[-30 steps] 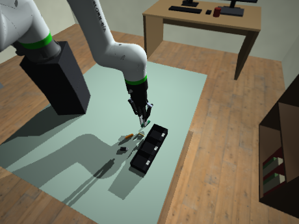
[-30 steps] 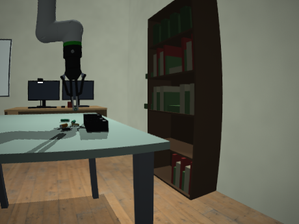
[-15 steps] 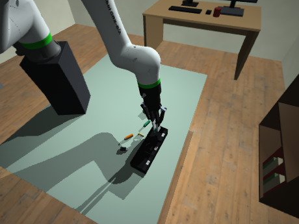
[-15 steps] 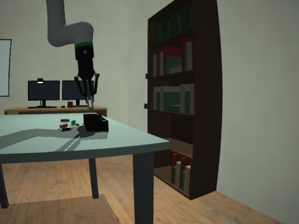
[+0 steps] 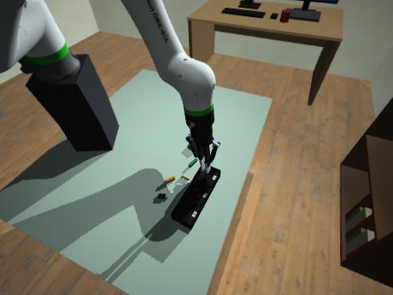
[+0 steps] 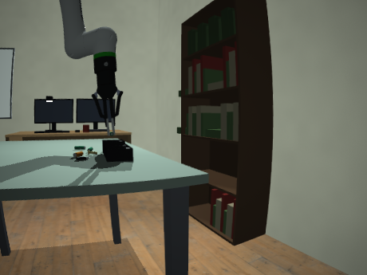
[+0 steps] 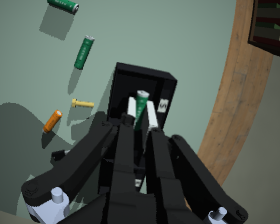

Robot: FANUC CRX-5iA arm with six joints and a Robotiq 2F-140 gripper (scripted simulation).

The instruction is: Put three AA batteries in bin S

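My gripper is now 10 cm above the small yellow piece, 9 cm past it and 2 cm to the left of it. Also, from my hand: orange battery: 14 cm behind, 9 cm below, 5 cm to the right; then small dark piece: 14 cm behind, 12 cm to the right, 10 cm below.
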